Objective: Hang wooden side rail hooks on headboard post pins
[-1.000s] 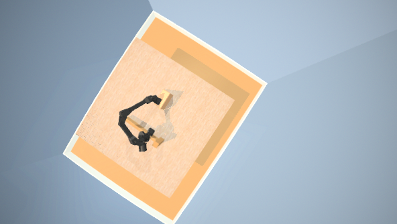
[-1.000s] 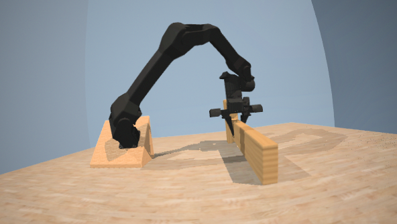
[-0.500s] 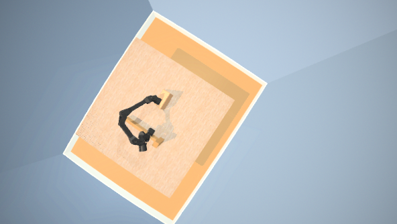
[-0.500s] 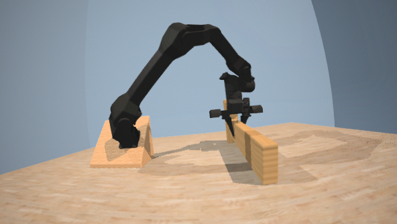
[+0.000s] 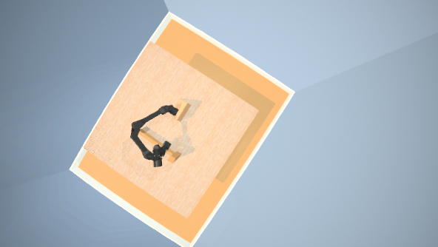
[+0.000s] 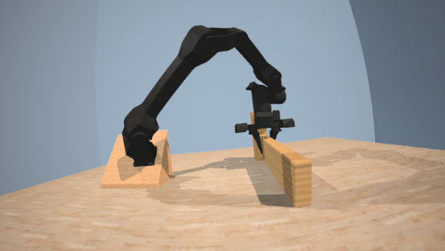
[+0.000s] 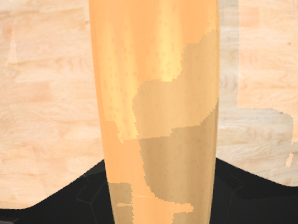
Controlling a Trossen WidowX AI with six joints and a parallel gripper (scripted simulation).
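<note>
The headboard post is 11 cm to the left of my gripper tip and 5 cm above it.
</note>
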